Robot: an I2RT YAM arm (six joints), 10 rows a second.
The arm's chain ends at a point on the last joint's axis. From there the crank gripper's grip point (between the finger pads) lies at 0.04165 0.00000 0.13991 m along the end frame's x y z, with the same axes.
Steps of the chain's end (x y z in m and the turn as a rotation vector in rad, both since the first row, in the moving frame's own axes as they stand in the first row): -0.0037, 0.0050, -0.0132, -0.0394, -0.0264, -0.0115; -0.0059, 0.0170, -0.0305, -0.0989, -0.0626, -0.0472; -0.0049, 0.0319, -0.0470, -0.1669, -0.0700, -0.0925; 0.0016, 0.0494, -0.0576, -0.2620, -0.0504, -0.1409; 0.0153, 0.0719, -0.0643, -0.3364, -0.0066, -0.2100; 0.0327, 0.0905, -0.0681, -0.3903, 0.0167, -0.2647; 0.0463, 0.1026, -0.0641, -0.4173, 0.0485, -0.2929
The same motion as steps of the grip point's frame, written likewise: -0.0074, 0.0101, -0.0122, -0.0394, -0.0264, -0.0115; -0.0144, 0.0292, -0.0288, -0.0989, -0.0626, -0.0472; -0.0138, 0.0520, -0.0461, -0.1669, -0.0700, -0.0925; -0.0032, 0.0805, -0.0597, -0.2620, -0.0504, -0.1409; 0.0184, 0.1094, -0.0704, -0.3364, -0.0066, -0.2100; 0.0406, 0.1320, -0.0771, -0.3903, 0.0167, -0.2647; 0.0594, 0.1454, -0.0756, -0.4173, 0.0485, -0.2929
